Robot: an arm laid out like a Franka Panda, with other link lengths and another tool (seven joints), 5 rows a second.
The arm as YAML. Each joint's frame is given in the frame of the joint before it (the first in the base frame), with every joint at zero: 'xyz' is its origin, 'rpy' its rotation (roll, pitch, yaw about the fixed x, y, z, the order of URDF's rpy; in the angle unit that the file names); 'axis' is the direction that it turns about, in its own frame. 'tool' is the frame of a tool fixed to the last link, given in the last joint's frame.
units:
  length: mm
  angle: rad
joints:
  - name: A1
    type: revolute
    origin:
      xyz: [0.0, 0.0, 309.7]
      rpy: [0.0, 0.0, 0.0]
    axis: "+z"
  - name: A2
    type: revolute
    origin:
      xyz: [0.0, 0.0, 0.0]
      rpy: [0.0, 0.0, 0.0]
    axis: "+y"
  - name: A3
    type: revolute
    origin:
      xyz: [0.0, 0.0, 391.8]
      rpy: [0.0, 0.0, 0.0]
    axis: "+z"
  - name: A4
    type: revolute
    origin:
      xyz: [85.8, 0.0, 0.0]
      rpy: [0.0, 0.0, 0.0]
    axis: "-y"
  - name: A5
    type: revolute
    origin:
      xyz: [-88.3, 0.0, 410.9]
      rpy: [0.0, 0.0, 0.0]
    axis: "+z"
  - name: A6
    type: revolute
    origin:
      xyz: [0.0, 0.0, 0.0]
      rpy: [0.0, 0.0, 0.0]
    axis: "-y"
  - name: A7
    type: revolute
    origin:
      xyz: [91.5, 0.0, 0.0]
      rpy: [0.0, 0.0, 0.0]
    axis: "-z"
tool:
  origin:
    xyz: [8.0, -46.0, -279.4]
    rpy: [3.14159, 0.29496, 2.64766]
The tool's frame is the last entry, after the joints.
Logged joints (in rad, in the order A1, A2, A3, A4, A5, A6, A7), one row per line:
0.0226 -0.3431 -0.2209 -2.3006 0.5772 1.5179 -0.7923
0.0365 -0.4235 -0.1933 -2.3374 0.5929 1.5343 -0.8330
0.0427 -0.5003 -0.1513 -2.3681 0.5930 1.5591 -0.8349
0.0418 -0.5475 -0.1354 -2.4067 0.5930 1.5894 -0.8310
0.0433 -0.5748 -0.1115 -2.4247 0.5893 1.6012 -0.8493
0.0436 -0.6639 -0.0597 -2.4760 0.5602 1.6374 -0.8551
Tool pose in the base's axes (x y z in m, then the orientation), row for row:
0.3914 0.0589 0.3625 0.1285 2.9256 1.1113
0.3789 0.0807 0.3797 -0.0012 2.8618 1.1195
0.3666 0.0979 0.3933 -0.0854 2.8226 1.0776
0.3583 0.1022 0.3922 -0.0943 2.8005 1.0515
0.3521 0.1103 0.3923 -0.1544 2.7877 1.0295
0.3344 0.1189 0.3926 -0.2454 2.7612 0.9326
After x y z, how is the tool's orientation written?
As a rotation vector, in radians.
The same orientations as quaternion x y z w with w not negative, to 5 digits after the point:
0.04103 0.93403 0.35480 0.00470
-0.00039 0.93073 0.36409 0.03430
-0.02820 0.93220 0.35589 0.05950
-0.03142 0.93313 0.35036 0.07429
-0.05171 0.93359 0.34478 0.08284
-0.08341 0.93854 0.31699 0.10821

